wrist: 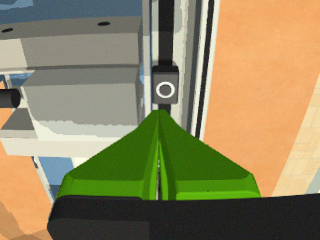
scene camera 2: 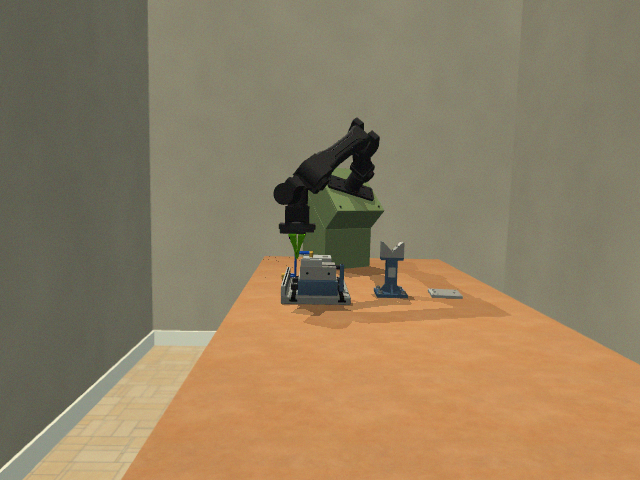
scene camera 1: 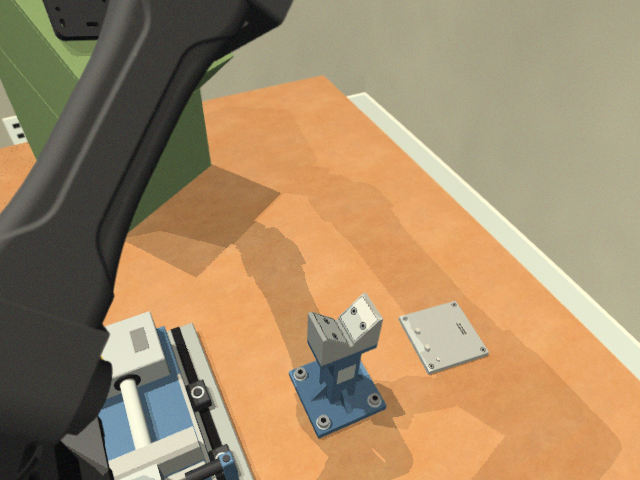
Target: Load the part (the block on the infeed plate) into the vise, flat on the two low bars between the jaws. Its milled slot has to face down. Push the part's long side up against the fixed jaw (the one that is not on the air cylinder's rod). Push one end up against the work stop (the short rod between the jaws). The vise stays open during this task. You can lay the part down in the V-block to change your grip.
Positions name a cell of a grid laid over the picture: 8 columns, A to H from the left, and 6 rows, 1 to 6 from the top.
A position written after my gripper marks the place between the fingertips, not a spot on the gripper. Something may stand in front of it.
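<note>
My gripper (wrist: D4) is visible, as is a grey part (wrist: C3).
</note>
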